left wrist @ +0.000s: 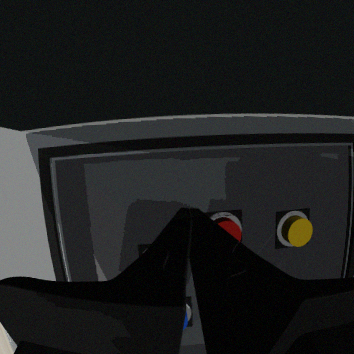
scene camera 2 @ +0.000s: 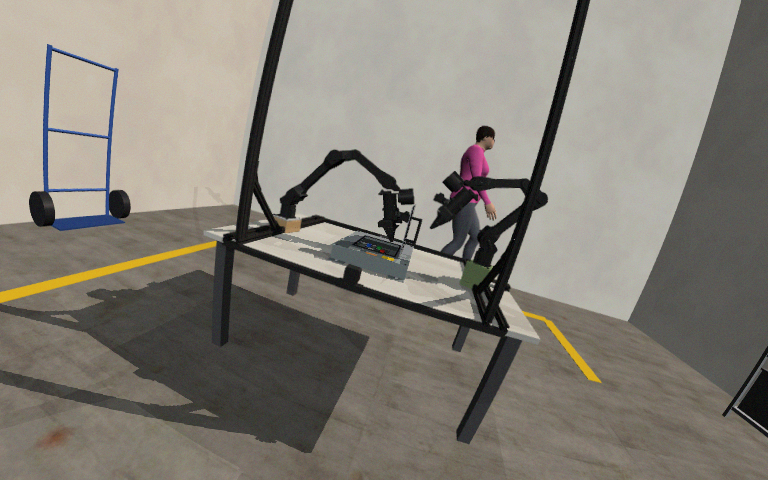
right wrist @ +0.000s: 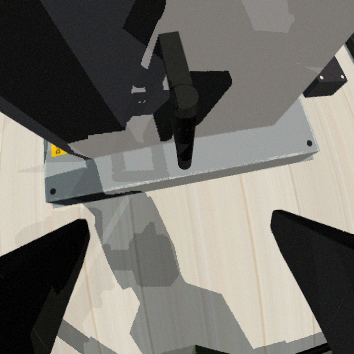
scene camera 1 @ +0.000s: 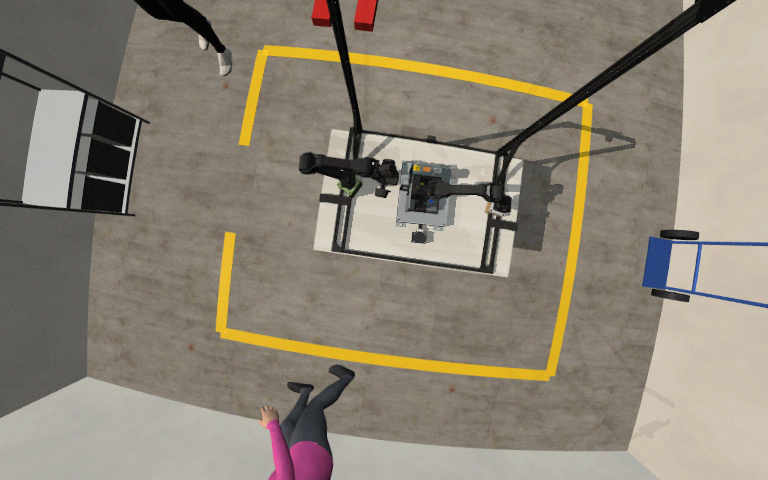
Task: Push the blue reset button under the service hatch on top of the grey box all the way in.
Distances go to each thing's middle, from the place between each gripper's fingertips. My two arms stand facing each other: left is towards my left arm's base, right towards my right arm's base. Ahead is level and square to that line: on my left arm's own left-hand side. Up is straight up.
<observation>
My right gripper is now 80 mm to the right of the service hatch (right wrist: 92, 85), 40 mm above it and 10 mm short of it. Also, from my right hand: yellow button (left wrist: 296, 230) (180 mm to the left, 160 mm below, 60 mm behind).
The service hatch lies 70 mm to the right of my left hand, 60 mm above it and 20 mm behind it. Also, from my left hand: yellow button (90 mm behind, 50 mm below, 30 mm to the left).
</observation>
